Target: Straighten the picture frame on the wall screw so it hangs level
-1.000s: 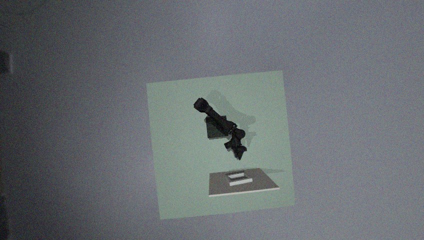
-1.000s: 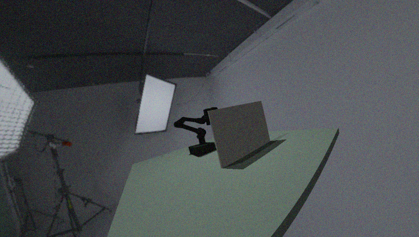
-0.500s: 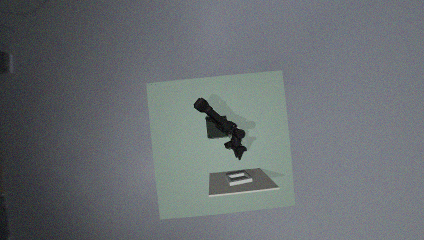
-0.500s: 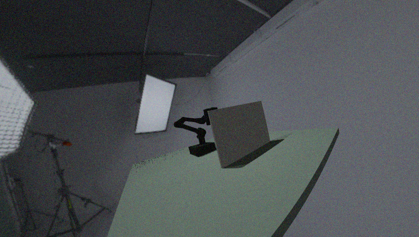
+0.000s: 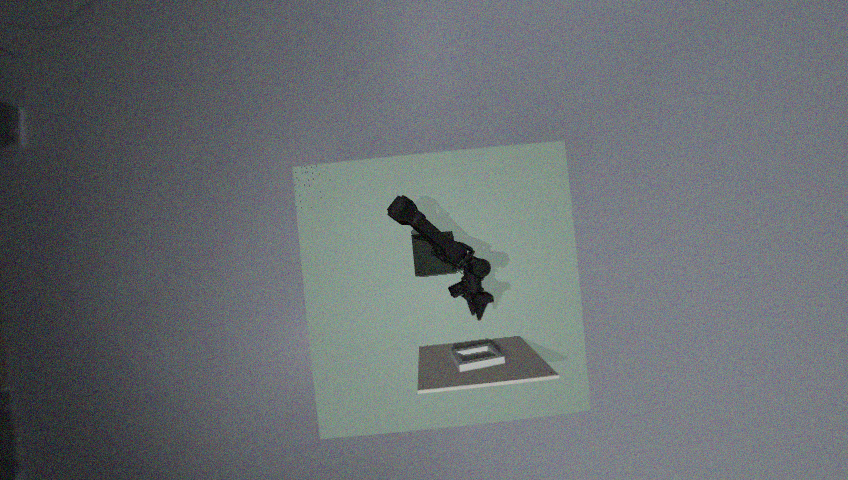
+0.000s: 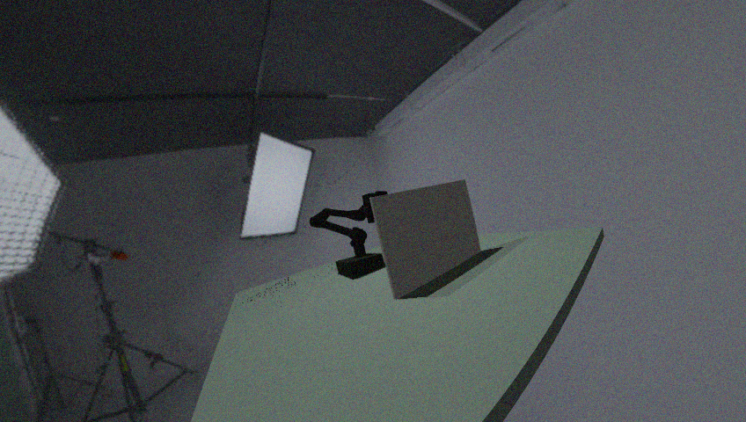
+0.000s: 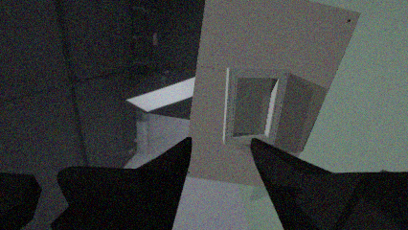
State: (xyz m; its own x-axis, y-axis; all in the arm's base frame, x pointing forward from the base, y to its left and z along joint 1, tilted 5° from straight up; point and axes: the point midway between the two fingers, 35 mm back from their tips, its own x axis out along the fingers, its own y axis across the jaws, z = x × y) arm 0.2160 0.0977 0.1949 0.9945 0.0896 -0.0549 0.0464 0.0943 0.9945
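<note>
Now: gripper tip 200 mm short of the wall board, 30 mm to the right of it and 110 mm above it.
</note>
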